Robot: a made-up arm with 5 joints.
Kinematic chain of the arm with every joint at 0, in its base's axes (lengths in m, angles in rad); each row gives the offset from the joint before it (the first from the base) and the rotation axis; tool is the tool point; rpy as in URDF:
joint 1: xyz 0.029 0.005 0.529 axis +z
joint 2: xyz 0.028 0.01 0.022 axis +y
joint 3: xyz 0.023 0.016 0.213 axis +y
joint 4: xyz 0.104 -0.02 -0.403 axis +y
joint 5: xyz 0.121 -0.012 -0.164 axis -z
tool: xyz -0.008 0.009 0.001 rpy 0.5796 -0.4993 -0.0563
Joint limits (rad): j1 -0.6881..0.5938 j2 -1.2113..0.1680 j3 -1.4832..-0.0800 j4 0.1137..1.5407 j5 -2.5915..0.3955
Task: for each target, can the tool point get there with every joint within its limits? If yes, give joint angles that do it. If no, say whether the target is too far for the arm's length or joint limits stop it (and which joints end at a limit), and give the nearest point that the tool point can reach.
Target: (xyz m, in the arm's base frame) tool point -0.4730 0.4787 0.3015
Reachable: no: joint limits stop it (at a limit: joint 2, joint 3, joint 4, joint 5) | nearest point 0.0174 0.0160 0.2391 | short by 0.677 m
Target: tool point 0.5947 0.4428 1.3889
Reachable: no: too far | nearest point 0.4401 0.2610 1.1081 | short by 0.369 m
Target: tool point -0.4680 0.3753 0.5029
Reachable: no: joint limits stop it (at a limit: joint 1, joint 2, joint 3, joint 4) | nearest point 0.0132 0.0087 0.2472 | short by 0.657 m
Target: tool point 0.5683 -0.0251 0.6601
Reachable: yes | joints -0.0356 -0.4448 -0.8999 0.9250 -1.2590
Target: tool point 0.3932 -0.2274 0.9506
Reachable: yes | joints -0.5682 -0.8640 -0.9983 0.7432 -0.3137
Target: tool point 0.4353 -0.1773 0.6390
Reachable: yes | joints -0.3836 -0.8465 -0.6219 1.2412 -1.9919
